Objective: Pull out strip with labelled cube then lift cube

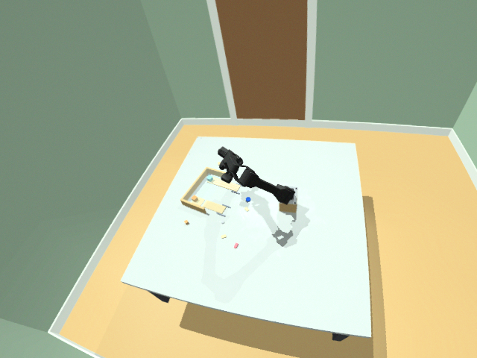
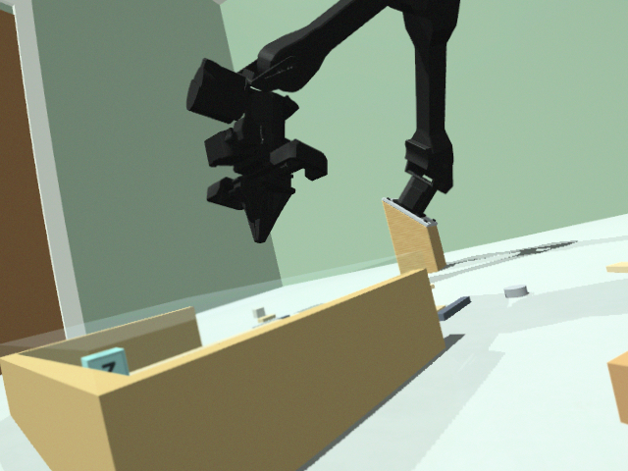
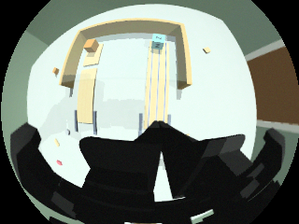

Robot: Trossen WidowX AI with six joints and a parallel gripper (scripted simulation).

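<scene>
Right now the blue disc is 110 mm behind my gripper tip, 80 mm to the left of it and 100 mm below it. From my gripper tip the other things lie so: labelled cube 190 mm ahead, 60 mm to the right, 90 mm below; grey puck 10 mm ahead, 270 mm to the left, 110 mm below; tan strip 80 mm ahead, 40 mm to the right, 110 mm below.
</scene>
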